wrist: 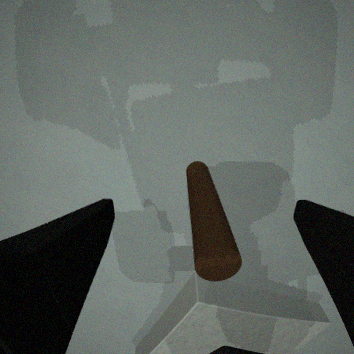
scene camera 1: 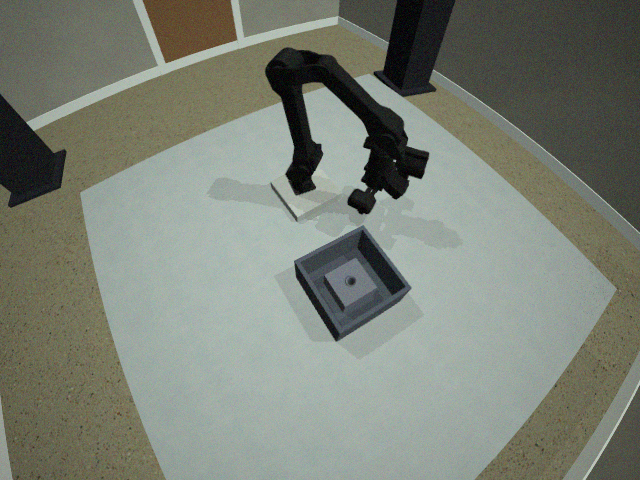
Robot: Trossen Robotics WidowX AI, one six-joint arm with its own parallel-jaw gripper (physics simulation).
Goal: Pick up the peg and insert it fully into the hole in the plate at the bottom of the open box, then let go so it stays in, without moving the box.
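Pixels of known places: gripper, fingertip midpoint: (wrist: 206,209); arm's base at its link origin: (scene camera 1: 302,184).
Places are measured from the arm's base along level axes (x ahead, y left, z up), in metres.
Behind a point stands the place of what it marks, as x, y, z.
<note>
The brown peg (wrist: 212,225) @[0.148, 0.151, 0.040] stands upright on the floor mat in the wrist view, its wider-looking top end toward the lower edge. In the scene view it does not show; the gripper covers that spot. My gripper (scene camera 1: 364,206) @[0.140, 0.143, 0.011] (wrist: 206,209) @[0.140, 0.143, 0.011] is open and low over the mat, with one black finger on each side of the peg in the wrist view and a gap to each. The grey open box (scene camera 1: 316,304) @[0.353, -0.108, 0.018] stands in front of the gripper in the scene view. Inside it, the plate (scene camera 1: 338,279) @[0.321, -0.038, 0.029] has a round hole (scene camera 1: 350,281) at its middle, with no peg in it.
The pale base block (scene camera 1: 294,206) @[0.066, -0.049, -0.001] (wrist: 192,325) @[0.047, 0.079, 0.002] of the arm is behind and left of the gripper in the scene view, and below the peg in the wrist view. The near box wall rises around the plate. Dark pillars (scene camera 1: 413,46) (scene camera 1: 25,155) stand beyond the mat (scene camera 1: 206,335) @[0.312, -0.377, -0.029].
</note>
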